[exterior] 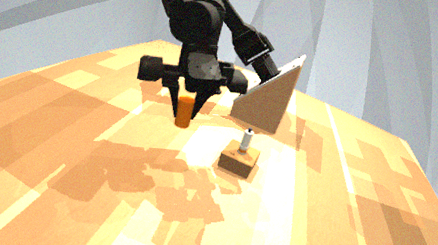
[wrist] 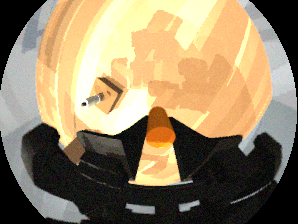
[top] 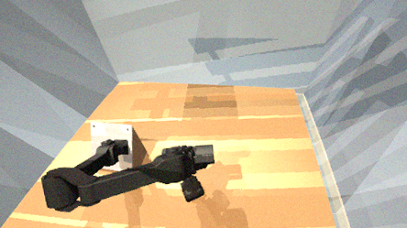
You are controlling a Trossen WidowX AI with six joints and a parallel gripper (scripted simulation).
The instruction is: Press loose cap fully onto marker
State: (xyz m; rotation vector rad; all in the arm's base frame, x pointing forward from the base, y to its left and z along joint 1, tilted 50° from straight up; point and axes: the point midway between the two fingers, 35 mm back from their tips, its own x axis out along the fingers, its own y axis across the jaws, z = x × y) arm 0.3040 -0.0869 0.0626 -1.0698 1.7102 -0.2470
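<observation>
Right now the wooden holder block is 60 mm behind my gripper tip, 120 mm to the left of it and 70 mm below it. Round my gripper tip: orange cap: 10 mm above.
</observation>
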